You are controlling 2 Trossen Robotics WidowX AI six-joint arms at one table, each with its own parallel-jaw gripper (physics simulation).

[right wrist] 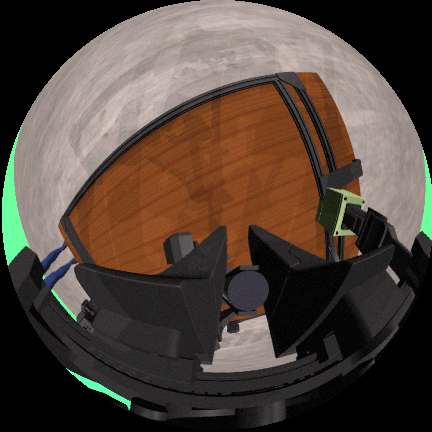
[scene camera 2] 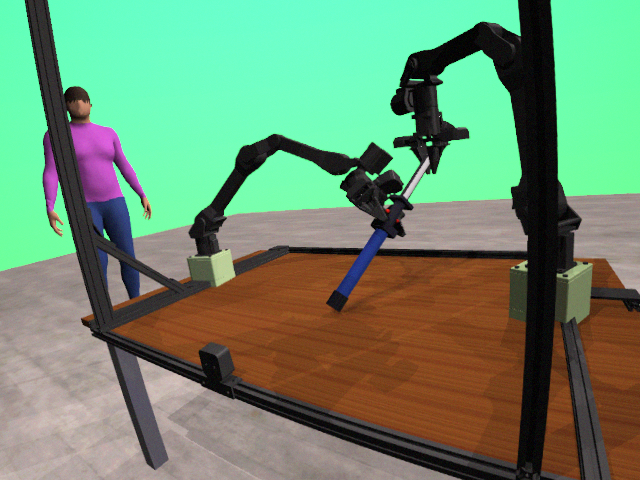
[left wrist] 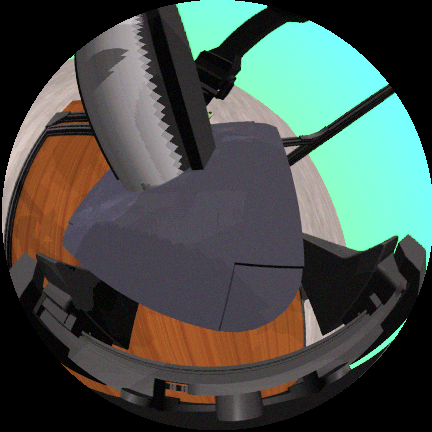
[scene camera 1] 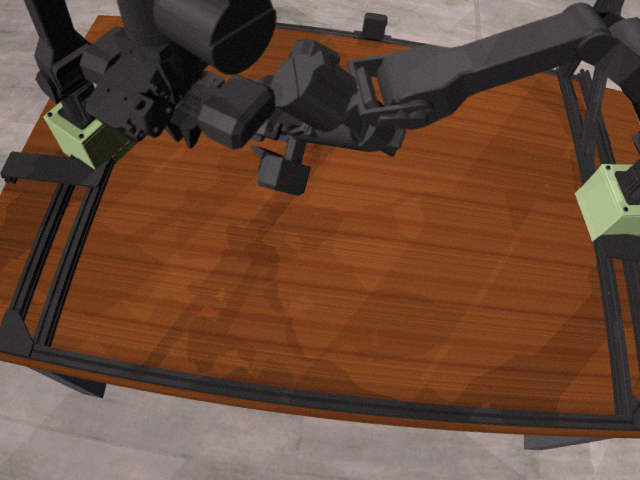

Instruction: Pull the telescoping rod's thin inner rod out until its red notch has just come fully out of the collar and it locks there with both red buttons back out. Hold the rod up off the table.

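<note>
The telescoping rod hangs tilted over the wooden table (scene camera 2: 375, 362) (scene camera 1: 385, 286). Its blue outer tube (scene camera 2: 362, 262) ends low in a black cap (scene camera 2: 337, 300) (scene camera 1: 282, 172) (right wrist: 179, 245), close to the table top. I cannot tell if the cap touches. The dark collar (scene camera 2: 395, 218) (left wrist: 193, 250) shows a red button (scene camera 2: 389, 209). The thin silver inner rod (scene camera 2: 415, 178) (left wrist: 120, 120) runs up from the collar. My right gripper (scene camera 2: 430, 159) (right wrist: 236, 232) is shut on the inner rod's top end (right wrist: 247, 287). My left gripper (scene camera 2: 380, 205) (left wrist: 219, 239) is open, its fingers wide on either side of the collar.
A person in a purple top (scene camera 2: 99, 162) stands beyond the table's left corner. Pale green arm bases stand at the back left (scene camera 2: 210, 267) and at the right edge (scene camera 2: 520, 290). A black frame post (scene camera 2: 537, 238) rises at the right front. A small camera block (scene camera 2: 216, 364) sits on the front rail.
</note>
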